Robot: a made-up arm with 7 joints.
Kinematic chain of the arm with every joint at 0, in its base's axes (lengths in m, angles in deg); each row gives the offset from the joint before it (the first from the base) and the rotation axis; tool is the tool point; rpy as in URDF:
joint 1: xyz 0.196 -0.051 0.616 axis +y
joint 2: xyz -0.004 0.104 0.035 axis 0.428 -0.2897 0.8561
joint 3: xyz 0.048 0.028 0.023 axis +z
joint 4: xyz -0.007 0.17 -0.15 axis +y
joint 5: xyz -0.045 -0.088 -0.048 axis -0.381 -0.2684 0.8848
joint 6: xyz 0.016 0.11 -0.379 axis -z
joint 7: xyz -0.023 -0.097 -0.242 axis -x
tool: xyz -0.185 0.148 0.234 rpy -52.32 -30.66 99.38
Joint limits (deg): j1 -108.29..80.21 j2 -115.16..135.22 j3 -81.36..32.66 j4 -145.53..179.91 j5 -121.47..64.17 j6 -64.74..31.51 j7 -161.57..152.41
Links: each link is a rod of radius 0.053 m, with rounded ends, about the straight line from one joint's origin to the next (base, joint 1, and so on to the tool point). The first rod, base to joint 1, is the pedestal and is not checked.
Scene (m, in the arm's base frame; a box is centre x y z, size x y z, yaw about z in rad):
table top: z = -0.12
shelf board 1: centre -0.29 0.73 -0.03 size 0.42 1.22 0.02 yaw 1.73
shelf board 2: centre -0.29 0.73 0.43 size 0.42 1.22 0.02 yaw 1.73
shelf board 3: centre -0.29 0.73 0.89 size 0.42 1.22 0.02 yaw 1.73
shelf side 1: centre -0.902 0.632 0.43 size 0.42 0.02 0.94 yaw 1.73
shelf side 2: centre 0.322 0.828 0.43 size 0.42 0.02 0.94 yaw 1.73
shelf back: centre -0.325 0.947 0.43 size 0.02 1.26 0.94 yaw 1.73
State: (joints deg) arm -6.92 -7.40 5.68 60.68 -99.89 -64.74 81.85
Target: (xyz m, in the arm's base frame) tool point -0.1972 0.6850 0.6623
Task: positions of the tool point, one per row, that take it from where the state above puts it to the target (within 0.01 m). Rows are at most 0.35 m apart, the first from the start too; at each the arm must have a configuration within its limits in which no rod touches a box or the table.
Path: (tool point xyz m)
1: -0.3600 0.6346 0.2356
2: -0.5271 0.3717 0.2165
3: -0.5569 0.0478 0.1654
4: -0.5777 0.2491 0.3981
5: -0.4801 0.4154 0.5818
6: -0.3175 0.5252 0.6867
7: -0.1451 0.5732 0.7157
8: -0.1699 0.6319 0.6891
9: -0.1971 0.6850 0.6623

